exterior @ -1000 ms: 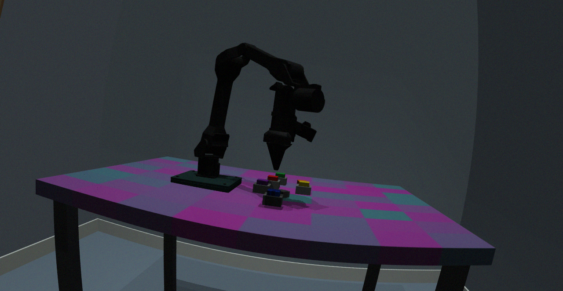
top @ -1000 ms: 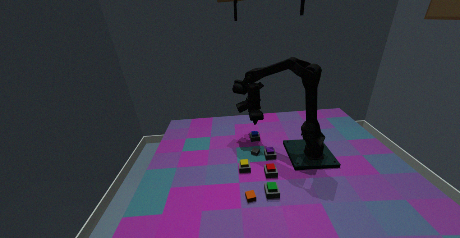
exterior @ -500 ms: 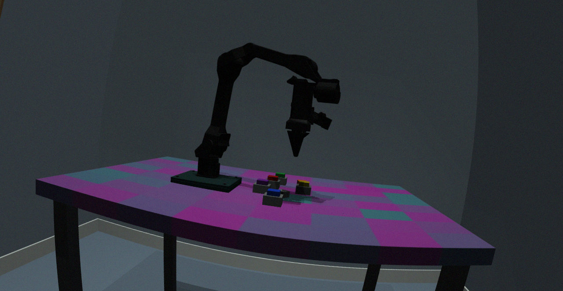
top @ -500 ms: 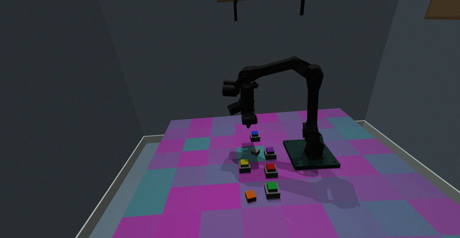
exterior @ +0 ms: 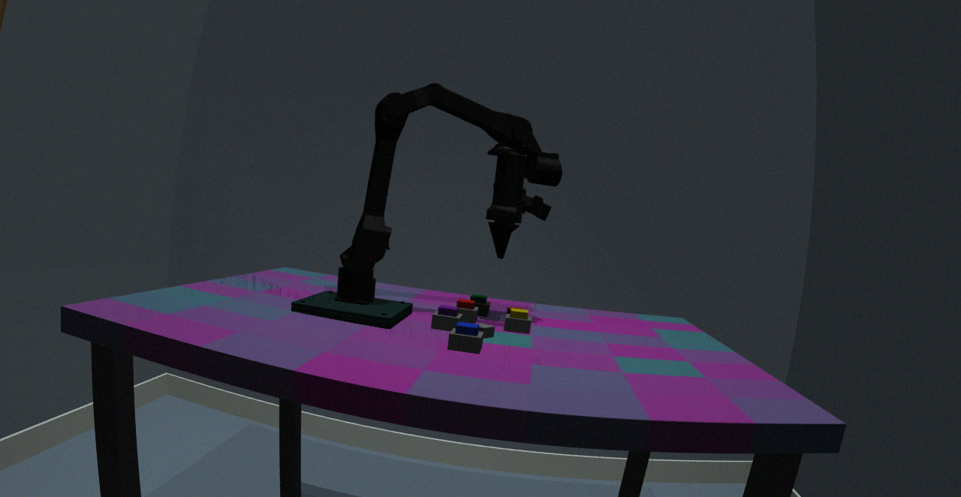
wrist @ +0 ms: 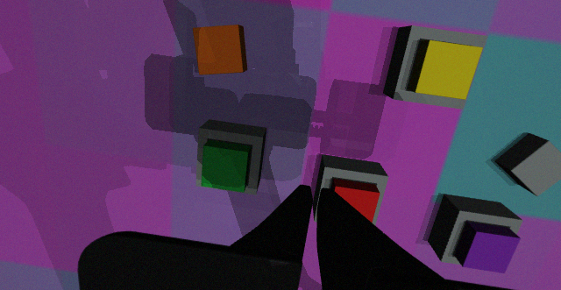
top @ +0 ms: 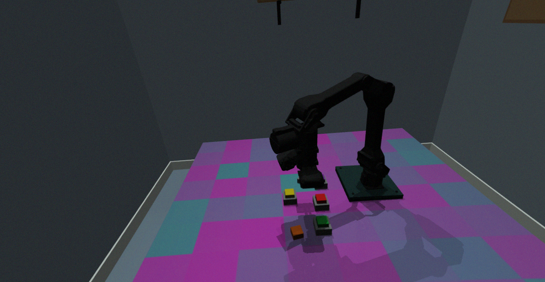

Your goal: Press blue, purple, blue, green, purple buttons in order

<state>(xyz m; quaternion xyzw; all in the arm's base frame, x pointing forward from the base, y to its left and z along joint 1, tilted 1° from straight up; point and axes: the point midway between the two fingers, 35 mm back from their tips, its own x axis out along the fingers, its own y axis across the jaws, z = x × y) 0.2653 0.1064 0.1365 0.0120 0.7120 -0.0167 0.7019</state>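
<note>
Now: the green button 4 cm behind my gripper tip, 6 cm to the left of it and 9 cm below it. Also, from my gripper tip: orange block: 5 cm ahead, 7 cm to the left, 12 cm below; then yellow button: 5 cm ahead, 8 cm to the right, 9 cm below; then red button: 6 cm behind, 4 cm to the right, 9 cm below.
</note>
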